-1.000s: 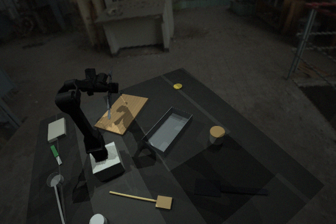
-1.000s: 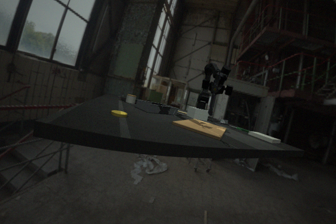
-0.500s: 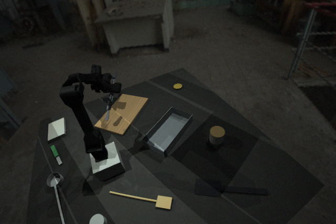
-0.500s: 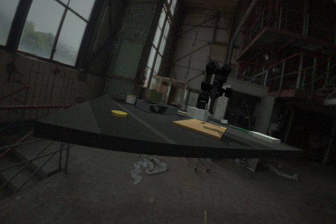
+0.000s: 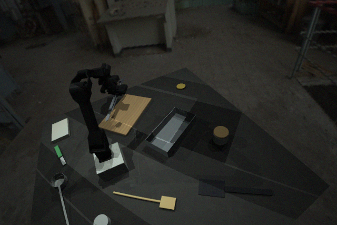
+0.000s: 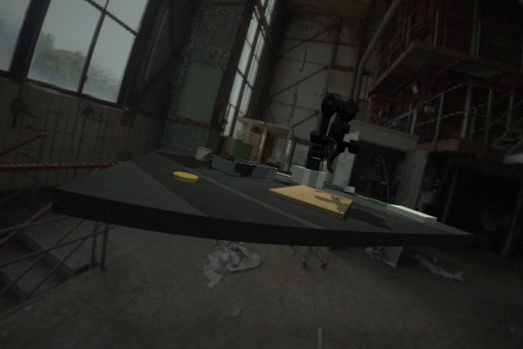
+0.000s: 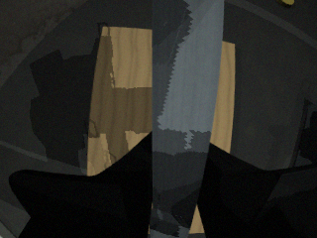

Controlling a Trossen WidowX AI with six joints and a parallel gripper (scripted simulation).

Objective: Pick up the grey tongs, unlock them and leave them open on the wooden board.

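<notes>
Right now my gripper tip is 1 cm past the wooden board, 2 cm to the left of it and 14 cm above it. From my gripper tip the other things lie so: grey block 49 cm behind, 3 cm to the left, 14 cm below; yellow disc 46 cm ahead, 5 cm to the left, 14 cm below; roasting tin 22 cm ahead, 34 cm to the right, 12 cm below.
</notes>
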